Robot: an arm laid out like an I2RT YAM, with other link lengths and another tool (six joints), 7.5 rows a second.
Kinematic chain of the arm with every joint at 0, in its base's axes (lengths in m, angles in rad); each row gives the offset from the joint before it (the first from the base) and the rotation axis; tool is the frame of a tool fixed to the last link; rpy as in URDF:
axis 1: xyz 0 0 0.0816 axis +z
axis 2: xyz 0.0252 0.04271 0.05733 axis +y
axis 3: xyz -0.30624 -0.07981 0 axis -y
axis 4: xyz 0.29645 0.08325 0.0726 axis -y
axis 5: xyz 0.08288 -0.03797 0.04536 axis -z
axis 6: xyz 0.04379 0 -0.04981 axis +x
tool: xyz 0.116 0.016 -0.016 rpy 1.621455 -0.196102 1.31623
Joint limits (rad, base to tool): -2.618..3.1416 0..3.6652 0..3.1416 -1.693..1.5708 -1.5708..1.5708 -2.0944..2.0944
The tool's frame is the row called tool.
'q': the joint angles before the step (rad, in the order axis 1, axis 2, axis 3, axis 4, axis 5, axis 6). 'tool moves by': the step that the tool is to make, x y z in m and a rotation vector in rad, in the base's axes. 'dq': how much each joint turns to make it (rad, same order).
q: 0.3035 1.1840 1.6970 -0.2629 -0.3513 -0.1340
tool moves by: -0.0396 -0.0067 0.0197 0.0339 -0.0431 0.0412
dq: -0.0001 -0.0706 -0.0021 -0.0056 -0.0342 0.0323
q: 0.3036 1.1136 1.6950 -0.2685 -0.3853 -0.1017
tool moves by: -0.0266 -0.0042 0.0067 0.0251 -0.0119 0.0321
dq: 0.0004 -0.0533 -0.0159 -0.0062 -0.0235 0.0320
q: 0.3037 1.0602 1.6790 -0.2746 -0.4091 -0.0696
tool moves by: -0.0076 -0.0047 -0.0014 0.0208 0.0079 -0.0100
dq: -0.0008 -0.0299 -0.0239 0.0002 0.0162 0.0193
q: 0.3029 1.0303 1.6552 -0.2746 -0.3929 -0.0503
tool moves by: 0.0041 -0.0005 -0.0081 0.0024 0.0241 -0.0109
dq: 0.0008 -0.0066 -0.0218 -0.0050 0.0142 0.0054
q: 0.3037 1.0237 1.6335 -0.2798 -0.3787 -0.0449
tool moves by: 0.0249 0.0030 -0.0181 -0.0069 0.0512 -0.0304
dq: -0.0001 0.0282 -0.0283 0.0053 0.0315 -0.0008
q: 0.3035 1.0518 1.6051 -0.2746 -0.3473 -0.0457
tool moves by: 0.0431 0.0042 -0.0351 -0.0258 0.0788 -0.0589
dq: -0.0012 0.0532 -0.0508 0.0163 0.0559 -0.0153
